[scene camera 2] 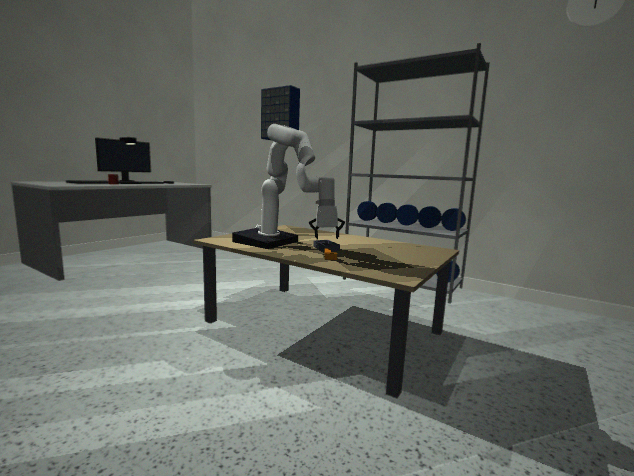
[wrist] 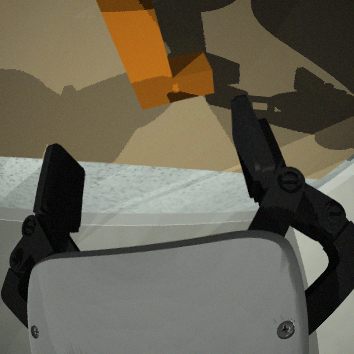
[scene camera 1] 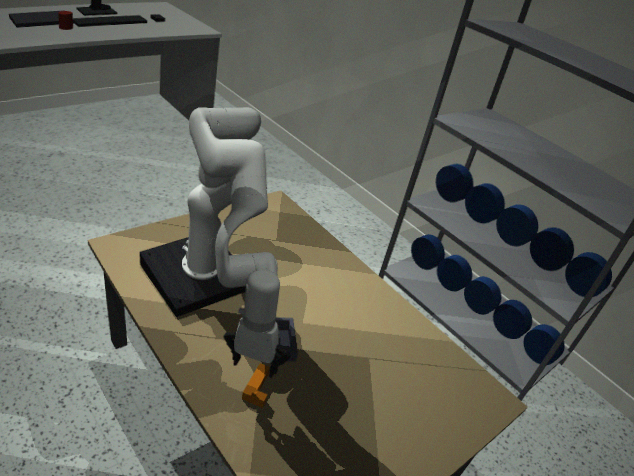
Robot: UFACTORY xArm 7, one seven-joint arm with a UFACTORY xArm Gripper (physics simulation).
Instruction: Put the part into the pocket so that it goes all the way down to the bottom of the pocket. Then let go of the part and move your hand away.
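Places are measured from the arm's base along level axes (x left, y back, z up), in metres.
Pixels of known places: gripper, fingertip midpoint: point(scene camera 2: 327, 238) point(wrist: 144, 135) point(scene camera 1: 254, 367); arm's base, origin of the base link: point(scene camera 2: 268, 233) point(scene camera 1: 201, 265).
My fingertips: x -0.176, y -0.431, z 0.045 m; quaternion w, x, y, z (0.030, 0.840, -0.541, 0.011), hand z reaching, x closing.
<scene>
For each thing: its top centre in the pictures, then the offset to it from my fingertips. Level surfaces: height alone.
- orange L-shaped part, middle of its top: point(wrist: 163, 43) point(scene camera 1: 261, 381) point(scene camera 2: 330, 250) dx +0.022, dy -0.014, dz -0.062 m
- pocket block, middle of its top: point(scene camera 1: 280, 334) point(scene camera 2: 326, 242) dx +0.175, dy +0.071, dz -0.056 m
- wooden table, its level: dz -0.092 m
The orange L-shaped part point(scene camera 1: 256, 380) point(scene camera 2: 330, 254) point(wrist: 137, 47) lies flat on the table, beside the dark pocket block. The pocket block point(scene camera 1: 290, 334) point(scene camera 2: 326, 245) sits close behind the part in scene view 2 and is partly hidden by my hand in scene view 1. It does not show in the wrist view. My gripper point(scene camera 1: 254, 366) point(scene camera 2: 327, 237) point(wrist: 144, 135) is open and empty, above the table near the block and the part. In the wrist view the part lies beyond the fingertips, at the top, and its far end is cut off. The pocket's inside is hidden.
The wooden table point(scene camera 1: 419, 389) point(scene camera 2: 419, 252) carries the black base plate point(scene camera 1: 171, 279) point(scene camera 2: 256, 237) of the arm. A shelf rack point(scene camera 1: 512, 138) point(scene camera 2: 419, 66) with blue discs stands beyond the table. A desk point(scene camera 1: 189, 56) point(scene camera 2: 35, 204) stands farther off. Dark shadows cross the table.
</scene>
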